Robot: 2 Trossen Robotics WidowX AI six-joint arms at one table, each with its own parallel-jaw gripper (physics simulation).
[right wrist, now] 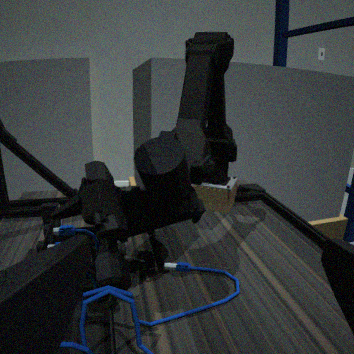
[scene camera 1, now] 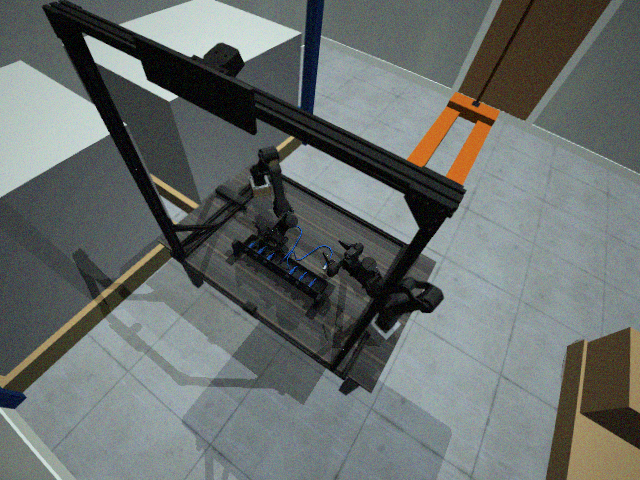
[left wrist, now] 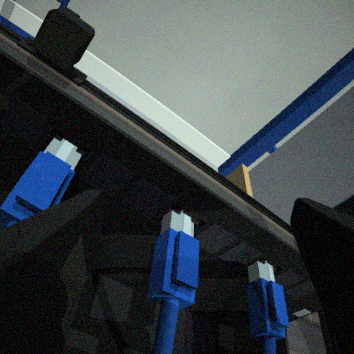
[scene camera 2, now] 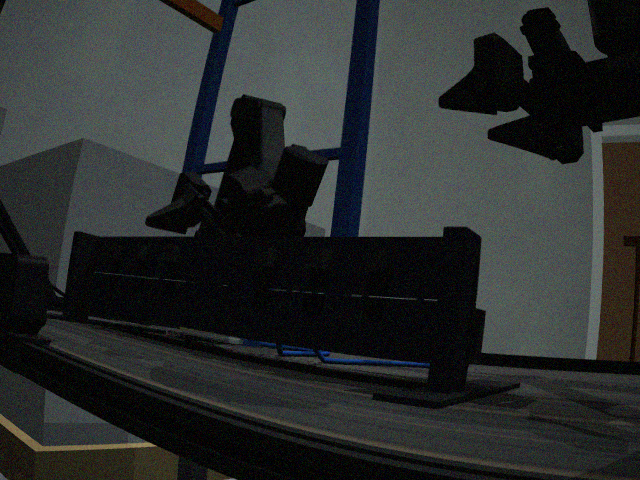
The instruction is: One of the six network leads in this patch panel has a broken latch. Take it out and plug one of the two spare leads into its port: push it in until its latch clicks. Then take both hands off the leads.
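Frame: origin at the left arm's base, x ahead, y left, z up, level; metres.
Where they show: left gripper, fingertip midpoint: [right wrist: 51,237] [scene camera 1: 259,251] [left wrist: 200,206] [scene camera 2: 160,239]; right gripper, fingertip midpoint: [right wrist: 209,250] [scene camera 1: 331,246] [scene camera 2: 465,119]; left arm's base, origin of the base link: [right wrist: 216,179] [scene camera 1: 259,181]; right arm's base, origin of the base link: [scene camera 1: 384,323].
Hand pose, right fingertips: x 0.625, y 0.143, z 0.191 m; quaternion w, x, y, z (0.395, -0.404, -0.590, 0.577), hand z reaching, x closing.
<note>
Each offset is from my right fingertips to the top centre of the thing. "spot": to the spot under its first point.
The dark patch panel [scene camera 1: 282,267] [scene camera 2: 336,263] stands on the table, with several blue leads in a row. In the left wrist view three blue plugs with clear tips show at the panel: a left plug {spot: dx -0.127, dy -0.228, dz -0.165 m} [left wrist: 37,182], a middle plug {spot: dx -0.168, dy -0.259, dz -0.169 m} [left wrist: 172,262] and a right plug {spot: dx -0.211, dy -0.290, dz -0.169 m} [left wrist: 267,305]. I cannot tell which latch is broken. My left gripper [left wrist: 200,206] is open at the panel; the middle and right plugs show between its fingers, ungripped. My right gripper [right wrist: 209,250] [scene camera 2: 464,118] [scene camera 1: 333,248] is open, above the table. A spare lead {spot: dx -0.304, dy -0.118, dz -0.251 m} [right wrist: 182,266] lies on the table; the other spare's plug is not clearly seen.
Blue cable loops [right wrist: 107,290] [scene camera 1: 315,250] lie on the table behind the panel. The left arm [right wrist: 165,160] reaches across the table to the panel. A black frame [scene camera 1: 336,134] spans above the table. Dark panel feet {spot: dx +0.161, dy -0.107, dz -0.256 m} [scene camera 2: 447,395] rest on the table top.
</note>
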